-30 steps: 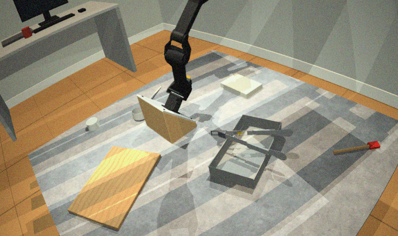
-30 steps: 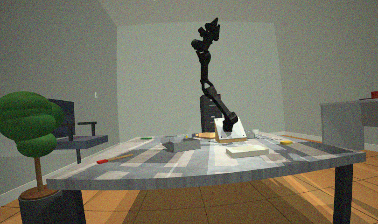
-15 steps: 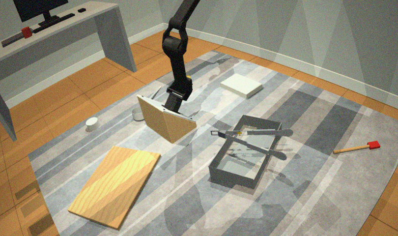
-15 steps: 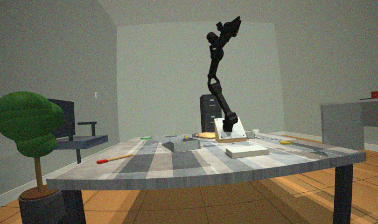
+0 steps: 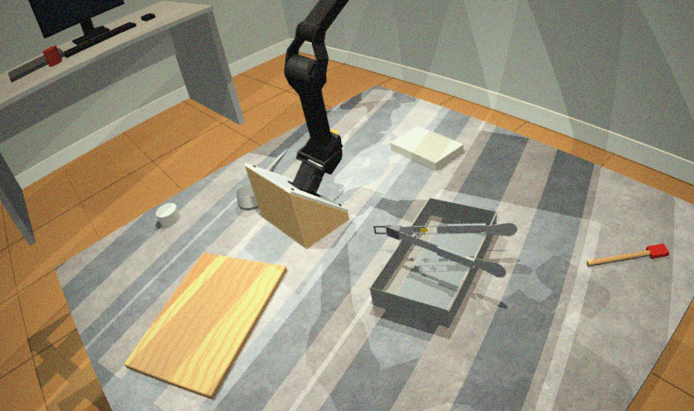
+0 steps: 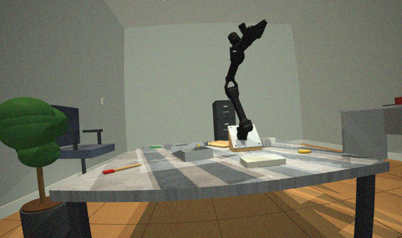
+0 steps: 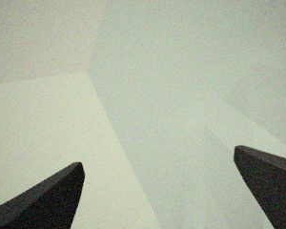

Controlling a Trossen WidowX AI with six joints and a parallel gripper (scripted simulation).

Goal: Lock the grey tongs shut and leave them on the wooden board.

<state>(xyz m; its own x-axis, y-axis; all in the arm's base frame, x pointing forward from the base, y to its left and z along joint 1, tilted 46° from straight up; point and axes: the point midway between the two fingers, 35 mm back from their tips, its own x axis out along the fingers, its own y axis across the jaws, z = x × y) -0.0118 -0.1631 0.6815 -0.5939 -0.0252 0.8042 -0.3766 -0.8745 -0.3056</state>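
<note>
Right now the yellow lock piece is 39 cm ahead of my gripper tip, 28 cm to the right of it and 63 cm below it. From my gripper tip the other things lie so: yellow disc (21 cm behind, 13 cm to the right, 69 cm below); cream block (8 cm ahead, 2 cm to the left, 69 cm below); grey roasting tin (44 cm ahead, 28 cm to the right, 67 cm below).
</note>
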